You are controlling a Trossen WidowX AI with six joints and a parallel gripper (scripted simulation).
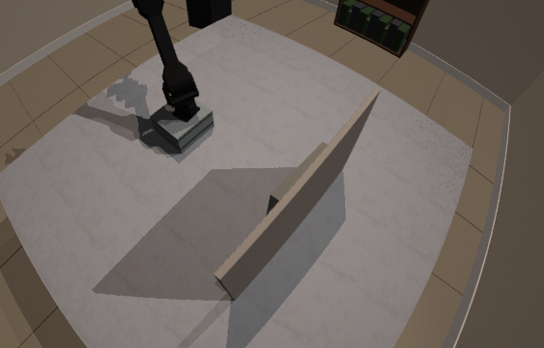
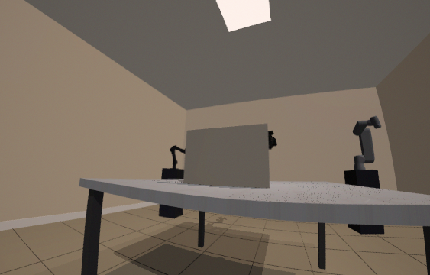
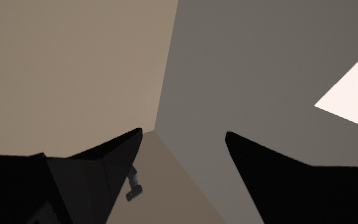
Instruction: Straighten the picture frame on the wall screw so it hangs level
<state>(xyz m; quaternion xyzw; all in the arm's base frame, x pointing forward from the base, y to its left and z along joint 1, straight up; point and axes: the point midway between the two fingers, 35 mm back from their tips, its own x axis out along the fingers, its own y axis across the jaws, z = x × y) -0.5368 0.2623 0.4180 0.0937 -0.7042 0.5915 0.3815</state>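
My gripper tip is now 98 cm short of the picture frame, 38 cm to the left of it and 34 cm above it. Round my gripper tip: wall panel 99 cm ahead, 39 cm to the right, 36 cm below.
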